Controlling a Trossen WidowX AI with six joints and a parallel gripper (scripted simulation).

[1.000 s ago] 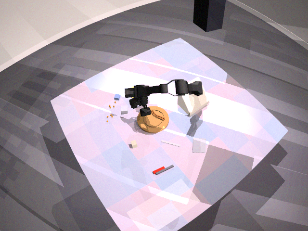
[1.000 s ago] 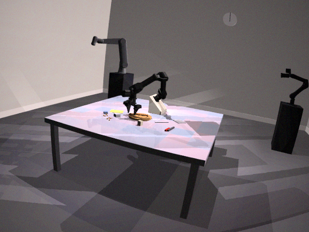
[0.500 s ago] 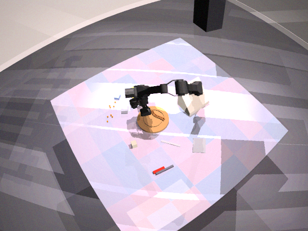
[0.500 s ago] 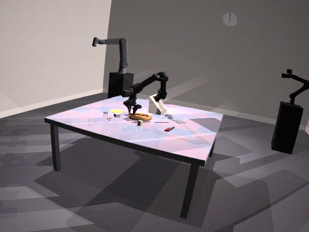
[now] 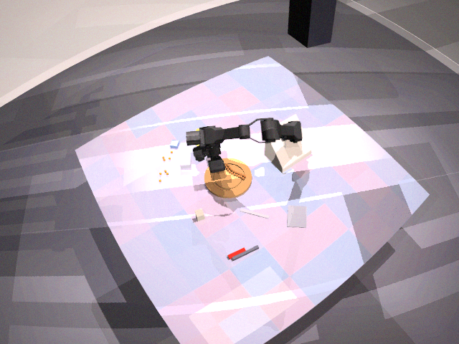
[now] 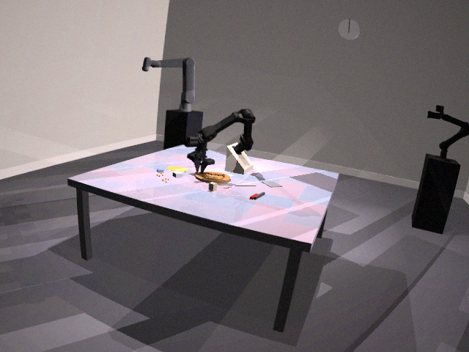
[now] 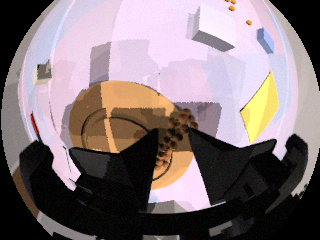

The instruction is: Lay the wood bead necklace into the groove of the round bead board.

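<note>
The round bead board lies 80 mm to the left of my gripper tip, 20 mm behind it and 10 mm below it. Also, from my gripper tip: white block (100 mm ahead, 80 mm to the right); blue block (210 mm to the right, 110 mm ahead, 10 mm below); yellow sheet (180 mm to the right, 20 mm below, 20 mm behind).
</note>
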